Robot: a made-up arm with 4 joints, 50 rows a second.
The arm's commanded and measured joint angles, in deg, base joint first. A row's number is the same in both.
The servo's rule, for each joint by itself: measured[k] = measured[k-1] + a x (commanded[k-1-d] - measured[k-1]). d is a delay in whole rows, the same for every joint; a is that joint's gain. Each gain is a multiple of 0.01, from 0.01 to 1. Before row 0 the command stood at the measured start. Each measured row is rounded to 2 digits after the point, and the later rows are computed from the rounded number. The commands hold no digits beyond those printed.
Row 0, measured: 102.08 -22.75 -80.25 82.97
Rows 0 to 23, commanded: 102.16 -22.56 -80.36 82.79; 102.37 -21.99 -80.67 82.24; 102.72 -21.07 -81.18 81.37; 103.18 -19.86 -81.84 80.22; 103.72 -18.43 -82.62 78.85; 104.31 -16.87 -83.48 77.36; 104.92 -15.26 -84.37 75.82; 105.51 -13.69 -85.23 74.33; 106.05 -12.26 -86.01 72.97; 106.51 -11.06 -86.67 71.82; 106.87 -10.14 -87.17 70.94; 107.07 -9.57 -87.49 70.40; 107.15 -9.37 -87.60 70.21; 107.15 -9.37 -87.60 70.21; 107.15 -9.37 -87.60 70.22; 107.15 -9.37 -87.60 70.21; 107.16 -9.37 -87.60 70.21; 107.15 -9.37 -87.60 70.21; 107.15 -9.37 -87.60 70.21; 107.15 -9.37 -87.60 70.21; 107.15 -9.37 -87.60 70.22; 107.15 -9.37 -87.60 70.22; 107.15 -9.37 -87.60 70.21; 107.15 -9.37 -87.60 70.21
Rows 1 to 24, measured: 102.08 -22.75 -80.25 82.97; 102.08 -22.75 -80.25 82.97; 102.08 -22.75 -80.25 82.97; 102.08 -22.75 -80.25 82.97; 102.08 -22.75 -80.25 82.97; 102.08 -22.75 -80.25 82.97; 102.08 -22.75 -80.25 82.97; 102.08 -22.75 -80.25 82.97; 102.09 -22.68 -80.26 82.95; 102.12 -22.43 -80.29 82.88; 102.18 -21.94 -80.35 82.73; 102.28 -21.19 -80.45 82.48; 102.42 -20.20 -80.60 82.12; 102.61 -19.00 -80.80 81.64; 102.84 -17.65 -81.05 81.06; 103.11 -16.22 -81.34 80.39; 103.40 -14.79 -81.67 79.65; 103.71 -13.45 -82.02 78.87; 104.03 -12.26 -82.38 78.08; 104.33 -11.29 -82.74 77.31; 104.61 -10.60 -83.08 76.60; 104.86 -10.16 -83.40 75.96; 105.09 -9.88 -83.69 75.39; 105.30 -9.70 -83.96 74.87
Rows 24 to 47, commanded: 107.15 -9.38 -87.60 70.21; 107.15 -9.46 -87.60 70.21; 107.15 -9.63 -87.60 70.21; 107.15 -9.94 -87.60 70.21; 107.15 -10.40 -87.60 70.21; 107.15 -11.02 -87.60 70.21; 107.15 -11.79 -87.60 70.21; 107.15 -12.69 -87.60 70.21; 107.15 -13.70 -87.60 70.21; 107.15 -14.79 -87.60 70.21; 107.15 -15.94 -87.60 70.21; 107.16 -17.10 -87.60 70.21; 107.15 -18.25 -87.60 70.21; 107.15 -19.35 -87.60 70.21; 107.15 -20.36 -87.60 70.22; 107.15 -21.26 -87.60 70.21; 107.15 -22.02 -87.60 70.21; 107.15 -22.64 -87.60 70.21; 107.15 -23.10 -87.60 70.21; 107.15 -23.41 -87.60 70.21; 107.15 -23.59 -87.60 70.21; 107.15 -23.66 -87.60 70.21; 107.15 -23.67 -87.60 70.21; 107.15 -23.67 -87.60 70.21
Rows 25 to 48, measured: 105.49 -9.58 -84.21 74.40; 105.66 -9.50 -84.45 73.98; 105.81 -9.45 -84.67 73.60; 105.94 -9.42 -84.88 73.26; 106.06 -9.40 -85.07 72.96; 106.17 -9.39 -85.25 72.69; 106.27 -9.38 -85.41 72.44; 106.36 -9.38 -85.56 72.22; 106.44 -9.38 -85.70 72.02; 106.51 -9.41 -85.83 71.84; 106.57 -9.49 -85.95 71.68; 106.63 -9.65 -86.07 71.53; 106.68 -9.92 -86.18 71.40; 106.73 -10.32 -86.28 71.28; 106.77 -10.85 -86.37 71.17; 106.81 -11.51 -86.46 71.07; 106.84 -12.30 -86.54 70.98; 106.87 -13.20 -86.61 70.90; 106.90 -14.19 -86.68 70.83; 106.93 -15.24 -86.74 70.77; 106.95 -16.32 -86.80 70.71; 106.97 -17.41 -86.86 70.66; 106.99 -18.47 -86.91 70.62; 107.01 -19.47 -86.96 70.58
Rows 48 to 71, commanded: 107.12 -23.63 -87.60 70.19; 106.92 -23.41 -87.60 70.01; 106.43 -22.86 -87.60 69.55; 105.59 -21.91 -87.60 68.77; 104.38 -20.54 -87.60 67.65; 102.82 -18.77 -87.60 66.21; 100.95 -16.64 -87.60 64.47; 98.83 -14.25 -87.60 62.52; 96.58 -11.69 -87.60 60.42; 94.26 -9.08 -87.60 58.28; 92.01 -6.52 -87.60 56.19; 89.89 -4.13 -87.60 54.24; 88.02 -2.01 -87.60 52.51; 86.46 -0.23 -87.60 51.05; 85.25 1.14 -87.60 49.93; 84.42 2.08 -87.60 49.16; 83.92 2.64 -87.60 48.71; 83.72 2.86 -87.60 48.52; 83.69 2.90 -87.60 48.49; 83.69 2.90 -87.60 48.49; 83.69 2.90 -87.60 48.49; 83.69 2.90 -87.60 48.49; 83.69 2.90 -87.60 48.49; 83.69 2.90 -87.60 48.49
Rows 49 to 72, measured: 107.02 -20.39 -87.00 70.54; 107.03 -21.20 -87.04 70.51; 107.04 -21.88 -87.08 70.48; 107.05 -22.43 -87.12 70.45; 107.06 -22.85 -87.15 70.43; 107.07 -23.14 -87.18 70.41; 107.08 -23.33 -87.21 70.39; 107.09 -23.45 -87.24 70.37; 107.09 -23.51 -87.27 70.35; 107.07 -23.47 -87.29 70.32; 107.01 -23.25 -87.31 70.24; 106.87 -22.77 -87.33 70.09; 106.62 -21.97 -87.35 69.85; 106.24 -20.82 -87.37 69.49; 105.71 -19.32 -87.39 68.99; 105.02 -17.49 -87.40 68.34; 104.18 -15.40 -87.41 67.55; 103.19 -13.12 -87.42 66.62; 102.07 -10.74 -87.43 65.58; 100.85 -8.36 -87.44 64.45; 99.57 -6.07 -87.45 63.26; 98.26 -3.97 -87.46 62.04; 96.96 -2.13 -87.47 60.83; 95.71 -0.61 -87.48 59.66
